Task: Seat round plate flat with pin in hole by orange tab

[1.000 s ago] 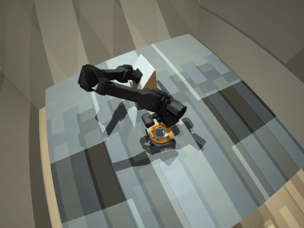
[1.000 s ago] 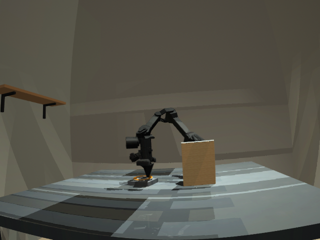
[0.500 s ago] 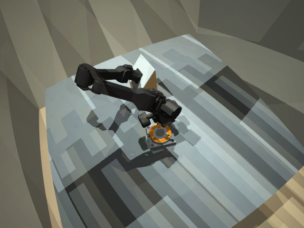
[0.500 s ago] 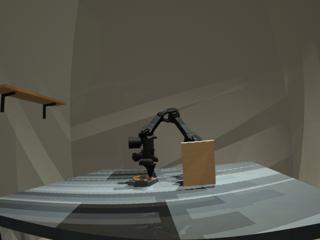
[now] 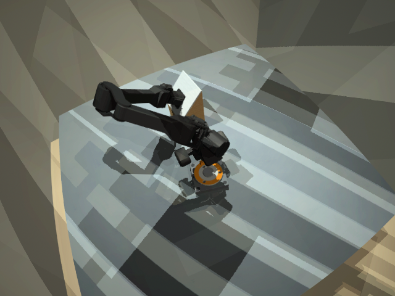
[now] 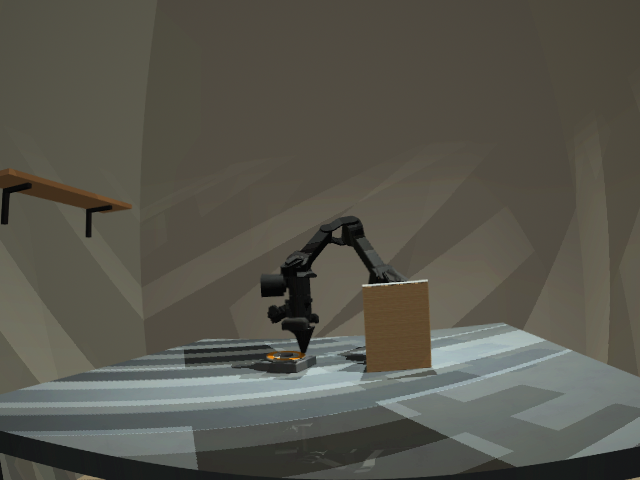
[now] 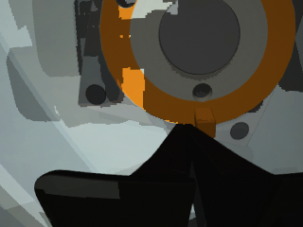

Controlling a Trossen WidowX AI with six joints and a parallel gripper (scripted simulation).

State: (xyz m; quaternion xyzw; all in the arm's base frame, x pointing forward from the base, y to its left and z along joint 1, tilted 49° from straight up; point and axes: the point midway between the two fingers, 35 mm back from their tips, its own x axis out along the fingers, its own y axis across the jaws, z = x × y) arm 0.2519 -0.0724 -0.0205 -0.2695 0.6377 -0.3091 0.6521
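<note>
My gripper tip is now 50 mm short of the square base, 10 mm to the left of it and 20 mm above it.
</note>
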